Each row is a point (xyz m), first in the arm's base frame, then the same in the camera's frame.
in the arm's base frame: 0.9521 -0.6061 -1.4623
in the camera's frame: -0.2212 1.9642 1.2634
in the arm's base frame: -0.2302 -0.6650 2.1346
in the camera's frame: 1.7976 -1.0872 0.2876
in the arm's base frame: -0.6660 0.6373 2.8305
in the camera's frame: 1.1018 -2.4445 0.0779
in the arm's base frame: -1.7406 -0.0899 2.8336
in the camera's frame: 1.6066 -2.1723 -1.0860
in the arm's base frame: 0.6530 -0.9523 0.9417
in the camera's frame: 1.4184 0.1597 1.0538
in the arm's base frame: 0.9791 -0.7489 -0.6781
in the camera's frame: 0.3482 1.4081 1.3140
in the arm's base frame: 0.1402 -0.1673 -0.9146
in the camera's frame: -0.3305 1.1675 0.5528
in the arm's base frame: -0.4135 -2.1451 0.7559
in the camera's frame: 2.1942 0.8496 -0.1779
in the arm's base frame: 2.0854 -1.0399 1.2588
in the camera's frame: 1.7904 0.1308 2.4753
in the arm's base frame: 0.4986 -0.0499 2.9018
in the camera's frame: 1.7984 -1.9684 1.1370
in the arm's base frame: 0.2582 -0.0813 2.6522
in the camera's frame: 1.6605 -1.7773 0.8810
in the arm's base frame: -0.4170 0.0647 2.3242
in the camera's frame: 1.2973 -1.6770 0.2156
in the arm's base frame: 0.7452 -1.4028 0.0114
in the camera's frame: 1.2576 1.1846 1.0298
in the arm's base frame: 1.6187 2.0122 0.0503
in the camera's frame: -1.4272 -0.6628 2.3734
